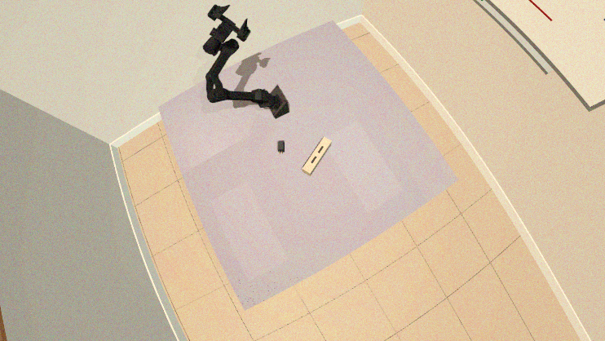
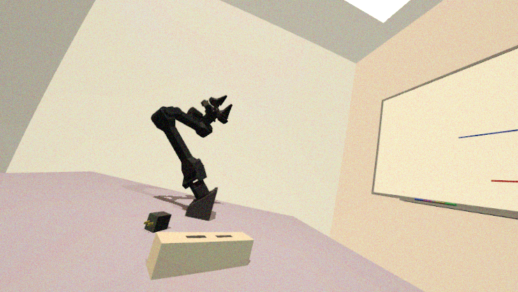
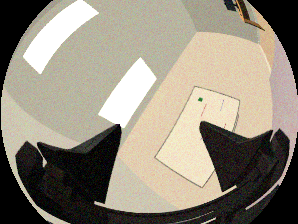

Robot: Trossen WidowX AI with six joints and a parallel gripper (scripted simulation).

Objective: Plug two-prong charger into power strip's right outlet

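Now: the two-prong charger 39 cm ahead of my gripper tip, 9 cm to the right of it and 54 cm below it.
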